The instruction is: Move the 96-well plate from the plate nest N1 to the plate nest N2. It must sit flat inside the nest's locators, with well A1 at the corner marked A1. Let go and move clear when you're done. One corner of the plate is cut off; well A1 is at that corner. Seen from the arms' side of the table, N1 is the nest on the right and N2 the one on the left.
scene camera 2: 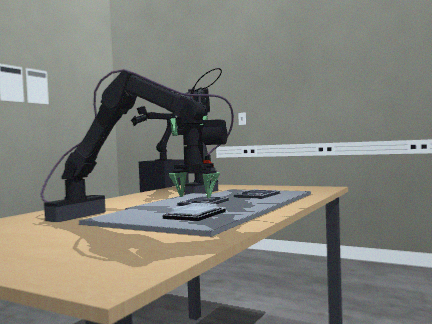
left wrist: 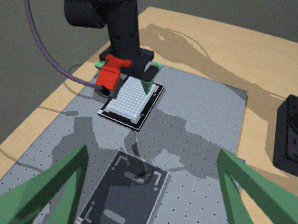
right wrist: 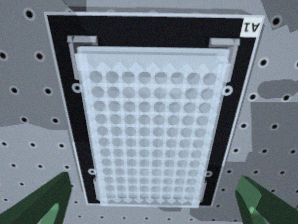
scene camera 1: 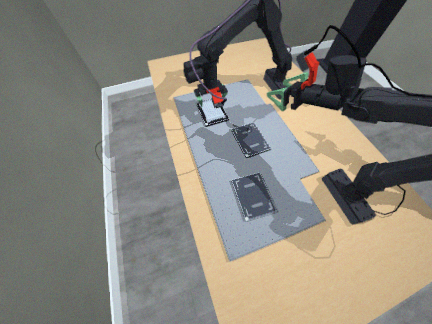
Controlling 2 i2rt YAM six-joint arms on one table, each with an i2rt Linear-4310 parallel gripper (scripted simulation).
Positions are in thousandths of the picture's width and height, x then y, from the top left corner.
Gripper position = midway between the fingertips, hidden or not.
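96-well plate (right wrist: 512,426), (left wrist: 438,467). My left gripper (scene camera 1: 638,273), (left wrist: 515,685). My right gripper (scene camera 2: 453,610), (left wrist: 438,391), (right wrist: 518,815).
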